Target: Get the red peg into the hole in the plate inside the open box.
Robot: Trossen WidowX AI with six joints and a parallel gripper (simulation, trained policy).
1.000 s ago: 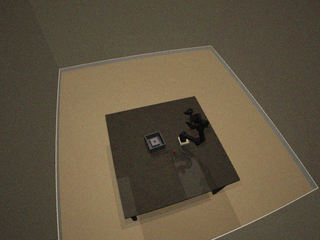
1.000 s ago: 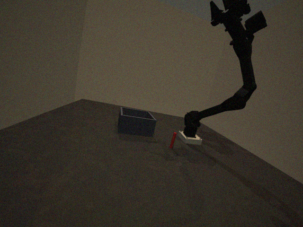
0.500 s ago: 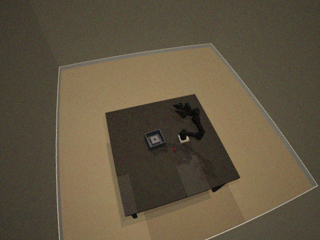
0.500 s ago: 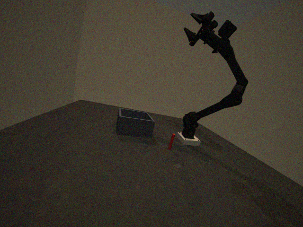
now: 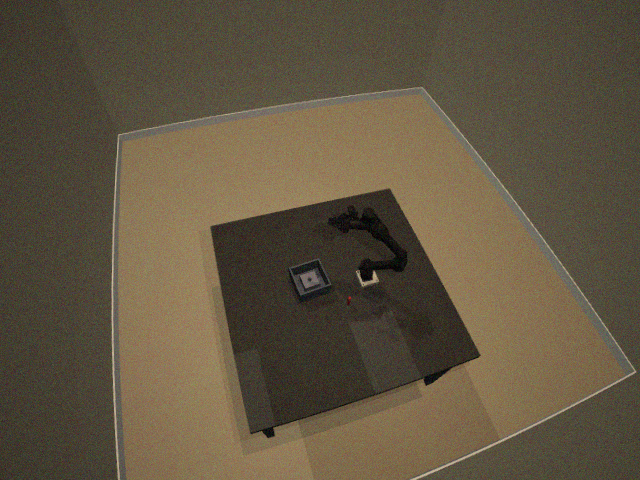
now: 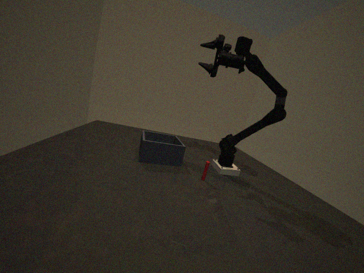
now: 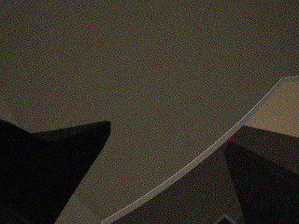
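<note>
My gripper tip is now 110 mm past the red peg, 220 mm to the right of it and 490 mm above it. Also, from my gripper tip: pale plate: 90 mm ahead, 50 mm to the left, 480 mm below; then blue box: 90 mm ahead, 50 mm to the left, 500 mm below.
</note>
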